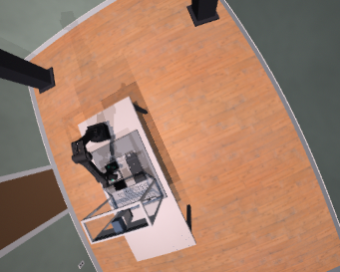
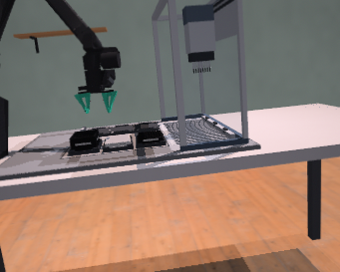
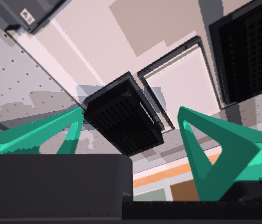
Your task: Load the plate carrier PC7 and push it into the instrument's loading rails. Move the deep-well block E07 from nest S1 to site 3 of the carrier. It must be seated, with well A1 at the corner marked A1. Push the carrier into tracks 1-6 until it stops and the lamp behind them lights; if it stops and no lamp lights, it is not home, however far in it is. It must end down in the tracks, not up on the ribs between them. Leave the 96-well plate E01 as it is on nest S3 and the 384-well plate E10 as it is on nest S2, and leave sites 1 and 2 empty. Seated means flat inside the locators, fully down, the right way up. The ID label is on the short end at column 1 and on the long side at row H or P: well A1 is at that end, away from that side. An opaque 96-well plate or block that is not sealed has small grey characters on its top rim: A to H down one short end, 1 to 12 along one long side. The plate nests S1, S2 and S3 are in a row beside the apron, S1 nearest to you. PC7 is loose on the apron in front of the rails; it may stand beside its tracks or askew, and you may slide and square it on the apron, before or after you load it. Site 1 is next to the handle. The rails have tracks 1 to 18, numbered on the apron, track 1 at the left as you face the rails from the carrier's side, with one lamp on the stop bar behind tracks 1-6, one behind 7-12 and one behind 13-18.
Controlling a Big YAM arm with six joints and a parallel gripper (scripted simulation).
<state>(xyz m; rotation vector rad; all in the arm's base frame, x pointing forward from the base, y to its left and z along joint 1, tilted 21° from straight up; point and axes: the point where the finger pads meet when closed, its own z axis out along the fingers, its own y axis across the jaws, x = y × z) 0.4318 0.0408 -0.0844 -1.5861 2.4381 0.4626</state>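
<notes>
Right now the black deep-well block E07 is 90 mm below my hand, 70 mm to the right of it and 40 mm behind it. Also, from my hand: dark carrier PC7: 190 mm to the left, 100 mm below, 40 mm ahead.
</notes>
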